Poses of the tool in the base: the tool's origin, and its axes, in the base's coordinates. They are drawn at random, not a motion.
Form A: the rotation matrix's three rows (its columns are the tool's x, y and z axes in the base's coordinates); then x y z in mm. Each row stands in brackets.
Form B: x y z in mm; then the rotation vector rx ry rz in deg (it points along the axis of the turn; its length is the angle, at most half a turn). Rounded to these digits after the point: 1 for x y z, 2 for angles.
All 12 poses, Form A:
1: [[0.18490 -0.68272 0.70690], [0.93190 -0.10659 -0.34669], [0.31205 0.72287 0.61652]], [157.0 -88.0 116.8]
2: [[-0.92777 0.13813 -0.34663], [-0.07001 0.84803 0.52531], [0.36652 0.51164 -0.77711]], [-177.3 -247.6 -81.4]
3: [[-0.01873 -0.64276 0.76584], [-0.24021 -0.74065 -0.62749], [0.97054 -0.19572 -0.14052]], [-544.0 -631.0 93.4]
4: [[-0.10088 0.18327 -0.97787], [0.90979 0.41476 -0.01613], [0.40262 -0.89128 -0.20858]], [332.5 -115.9 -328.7]
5: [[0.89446 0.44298 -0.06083], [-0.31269 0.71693 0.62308], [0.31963 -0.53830 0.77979]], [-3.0 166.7 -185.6]
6: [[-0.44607 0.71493 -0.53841], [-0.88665 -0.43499 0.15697], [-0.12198 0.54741 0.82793]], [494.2 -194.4 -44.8]
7: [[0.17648 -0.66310 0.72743], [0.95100 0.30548 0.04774], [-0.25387 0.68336 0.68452]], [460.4 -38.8 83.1]
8: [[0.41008 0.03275 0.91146], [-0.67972 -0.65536 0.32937], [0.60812 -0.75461 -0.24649]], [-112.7 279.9 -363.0]
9: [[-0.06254 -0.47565 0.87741], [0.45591 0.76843 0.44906], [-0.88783 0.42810 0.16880]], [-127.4 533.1 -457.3]
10: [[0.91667 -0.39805 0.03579], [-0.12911 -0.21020 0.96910], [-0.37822 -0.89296 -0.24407]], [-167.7 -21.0 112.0]
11: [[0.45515 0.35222 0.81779], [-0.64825 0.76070 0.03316], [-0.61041 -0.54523 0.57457]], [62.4 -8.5 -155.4]
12: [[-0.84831 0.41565 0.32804], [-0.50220 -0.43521 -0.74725], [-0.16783 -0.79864 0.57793]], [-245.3 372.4 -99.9]
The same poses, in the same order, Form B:
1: 157.0 -88.0 116.8 53.45 19.73 80.69
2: -177.3 -247.6 -81.4 -2.91 -151.83 -44.31
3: -544.0 -631.0 93.4 111.81 -53.01 104.24
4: 332.5 -115.9 -328.7 -57.04 -89.97 47.35
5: -3.0 166.7 -185.6 -37.12 -12.16 -24.15
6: 494.2 -194.4 -44.8 27.96 -29.83 -114.71
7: 460.4 -38.8 83.1 27.18 41.96 69.02
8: -112.7 279.9 -363.0 -112.48 31.48 -73.93
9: -127.4 533.1 -457.3 -0.98 82.77 43.68
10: -167.7 -21.0 112.0 -102.07 22.69 14.74
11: 62.4 -8.5 -155.4 -21.01 51.87 -36.33
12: -245.3 372.4 -99.9 -7.31 70.51 -130.51
